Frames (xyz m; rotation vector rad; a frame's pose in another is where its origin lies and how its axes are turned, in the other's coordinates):
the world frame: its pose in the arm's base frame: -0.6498 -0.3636 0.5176 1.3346 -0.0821 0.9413
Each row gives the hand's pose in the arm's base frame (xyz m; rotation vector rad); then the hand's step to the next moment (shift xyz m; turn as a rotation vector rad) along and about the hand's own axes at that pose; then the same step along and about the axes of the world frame.
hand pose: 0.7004 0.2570 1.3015 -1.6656 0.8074 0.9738
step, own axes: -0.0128 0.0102 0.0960 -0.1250 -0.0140 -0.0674
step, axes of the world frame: 0.0195 0.0091 -0.0950 0.0232 0.1226 0.0693
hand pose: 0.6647 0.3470 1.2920 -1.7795 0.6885 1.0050
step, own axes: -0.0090 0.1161 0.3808 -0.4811 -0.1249 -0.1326
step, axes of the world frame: -0.0525 0.0194 -0.3943 0.1784 0.4577 0.1526
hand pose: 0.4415 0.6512 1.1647 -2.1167 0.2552 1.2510
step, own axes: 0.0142 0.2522 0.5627 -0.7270 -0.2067 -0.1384
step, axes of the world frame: -0.4124 0.0654 -0.4540 0.2678 0.7006 0.1668
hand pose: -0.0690 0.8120 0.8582 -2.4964 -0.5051 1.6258
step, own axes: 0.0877 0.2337 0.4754 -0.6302 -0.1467 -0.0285
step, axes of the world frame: -0.5321 -0.0356 -0.0625 0.1372 0.6197 0.1288
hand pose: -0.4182 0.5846 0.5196 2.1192 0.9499 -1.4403
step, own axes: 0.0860 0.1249 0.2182 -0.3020 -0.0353 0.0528
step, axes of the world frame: -0.2199 -0.1012 0.1097 0.0036 0.2908 0.1034
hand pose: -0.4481 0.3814 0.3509 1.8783 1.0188 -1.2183
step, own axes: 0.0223 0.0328 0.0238 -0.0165 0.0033 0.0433
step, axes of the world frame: -0.0138 -0.0331 0.0293 -0.0343 0.0153 0.0274
